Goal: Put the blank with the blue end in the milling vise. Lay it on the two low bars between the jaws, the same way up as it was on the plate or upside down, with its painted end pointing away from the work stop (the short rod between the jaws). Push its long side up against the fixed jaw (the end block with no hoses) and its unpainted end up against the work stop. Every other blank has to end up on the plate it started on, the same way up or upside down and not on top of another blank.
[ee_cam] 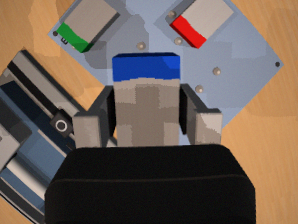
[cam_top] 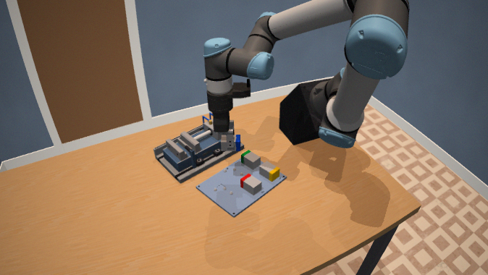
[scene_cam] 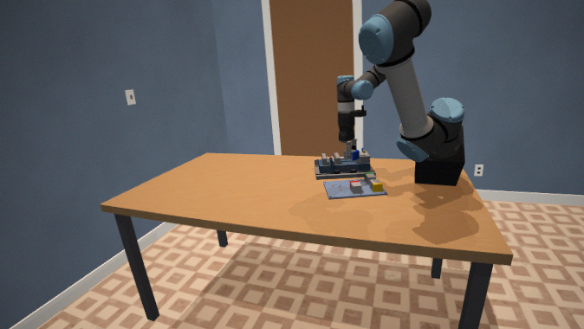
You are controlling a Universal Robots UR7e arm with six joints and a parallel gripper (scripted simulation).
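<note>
The blue-ended blank lies 20 mm below my hand. The rest, counted from my hand: green-ended blank (140 mm below, 90 mm behind, 20 mm to the right); red-ended blank (140 mm below, 90 mm to the left, 20 mm behind); grey plate (170 mm below, 40 mm to the left, 10 mm behind).
</note>
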